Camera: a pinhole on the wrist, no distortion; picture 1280 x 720 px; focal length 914.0 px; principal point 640.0 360.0 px. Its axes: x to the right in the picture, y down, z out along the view. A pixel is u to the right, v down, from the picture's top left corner.
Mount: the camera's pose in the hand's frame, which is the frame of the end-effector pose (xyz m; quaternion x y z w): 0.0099 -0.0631 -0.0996 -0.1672 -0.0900 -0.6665 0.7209
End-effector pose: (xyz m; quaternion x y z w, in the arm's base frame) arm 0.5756 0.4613 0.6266 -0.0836 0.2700 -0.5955 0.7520
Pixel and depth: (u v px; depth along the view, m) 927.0 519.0 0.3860
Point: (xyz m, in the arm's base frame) 0.7139 0.2782 0.8496
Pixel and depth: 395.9 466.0 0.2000
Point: 0.6660 0.4217 0.6395
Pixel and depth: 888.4 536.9 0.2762
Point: 0.6531 0.3282 0.7592
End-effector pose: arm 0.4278 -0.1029 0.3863 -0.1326 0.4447 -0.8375 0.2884
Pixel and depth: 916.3 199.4 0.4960
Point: 0.6332 -0.3643 0.6516
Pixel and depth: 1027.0 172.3 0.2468
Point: 0.4892 -0.1812 0.5456
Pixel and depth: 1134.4 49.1 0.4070
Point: 0.6137 -0.2543 0.7065
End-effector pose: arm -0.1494 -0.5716 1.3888 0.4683 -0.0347 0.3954 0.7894
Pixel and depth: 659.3 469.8 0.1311
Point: -0.1053 -0.5697 1.4043
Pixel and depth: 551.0 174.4 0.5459
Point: -0.1762 -0.8675 1.7165
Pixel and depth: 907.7 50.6 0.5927
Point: -0.0462 -1.0573 1.6230
